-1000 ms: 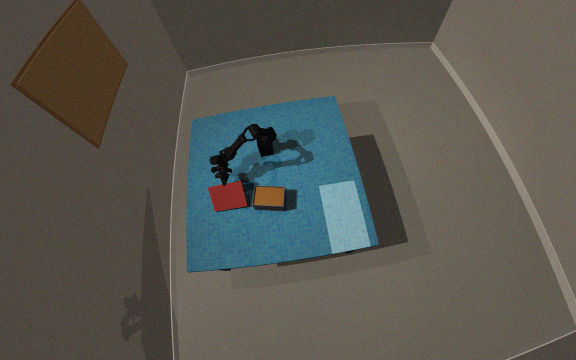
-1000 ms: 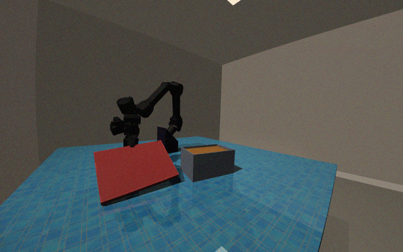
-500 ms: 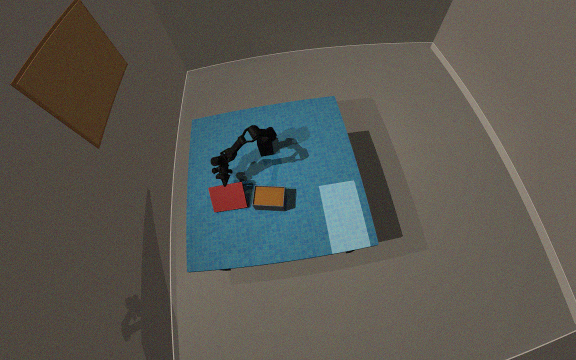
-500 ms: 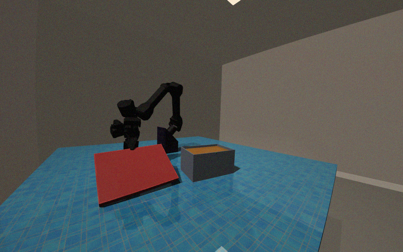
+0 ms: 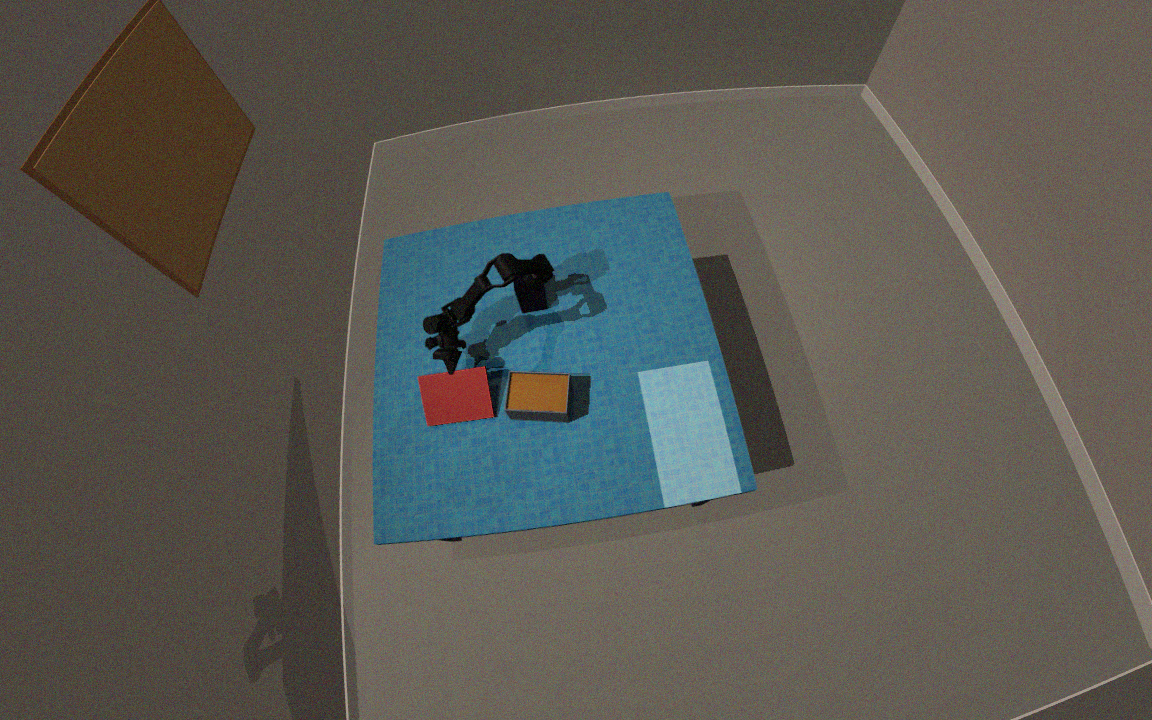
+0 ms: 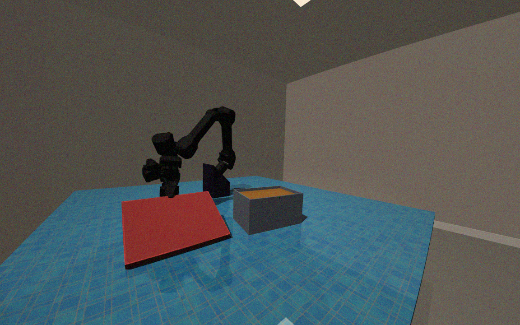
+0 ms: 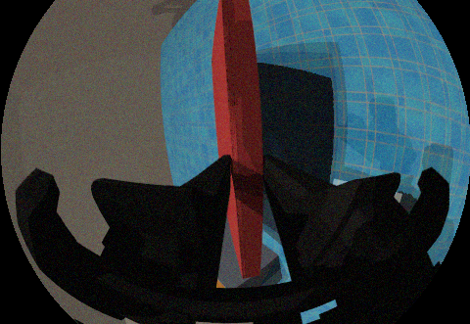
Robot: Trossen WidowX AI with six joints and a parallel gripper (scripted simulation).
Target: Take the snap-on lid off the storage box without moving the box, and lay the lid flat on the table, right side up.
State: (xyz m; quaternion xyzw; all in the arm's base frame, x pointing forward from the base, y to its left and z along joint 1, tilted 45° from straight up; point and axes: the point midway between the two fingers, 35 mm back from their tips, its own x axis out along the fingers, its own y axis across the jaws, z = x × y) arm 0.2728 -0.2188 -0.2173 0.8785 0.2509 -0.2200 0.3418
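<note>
My gripper tip is 70 mm short of the red lid and 40 mm above it. Round my gripper tip: storage box 290 mm to the left, 130 mm ahead, 40 mm below.
</note>
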